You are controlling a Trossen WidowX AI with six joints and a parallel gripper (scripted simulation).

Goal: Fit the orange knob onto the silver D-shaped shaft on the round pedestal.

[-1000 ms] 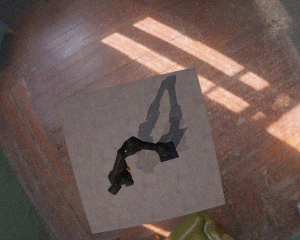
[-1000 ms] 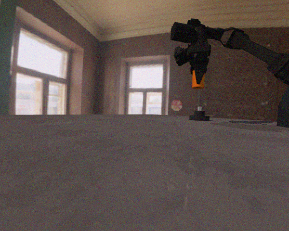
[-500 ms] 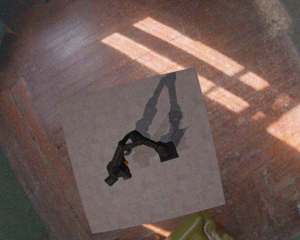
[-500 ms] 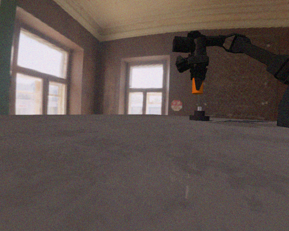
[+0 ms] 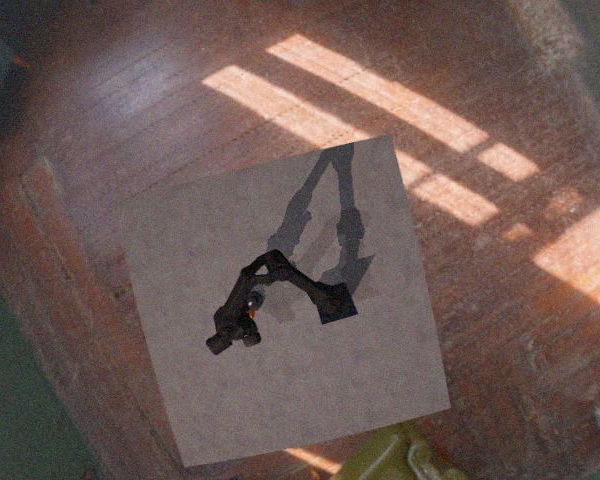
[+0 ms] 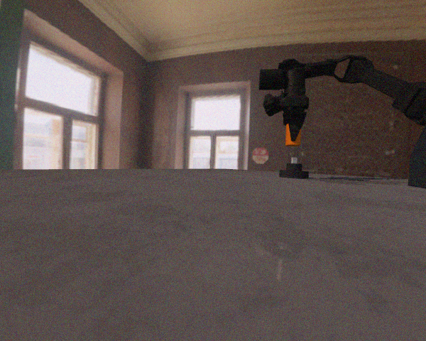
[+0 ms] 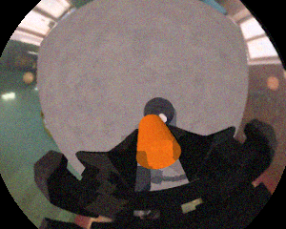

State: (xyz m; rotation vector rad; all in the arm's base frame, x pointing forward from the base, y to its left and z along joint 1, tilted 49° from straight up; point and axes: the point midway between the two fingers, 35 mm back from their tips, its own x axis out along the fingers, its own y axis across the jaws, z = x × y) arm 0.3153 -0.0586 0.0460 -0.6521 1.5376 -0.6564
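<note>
The round pedestal is 1 cm behind my gripper tip, 3 cm to the right of it and 7 cm below it. Round my gripper tip: orange knob 3 cm above.
</note>
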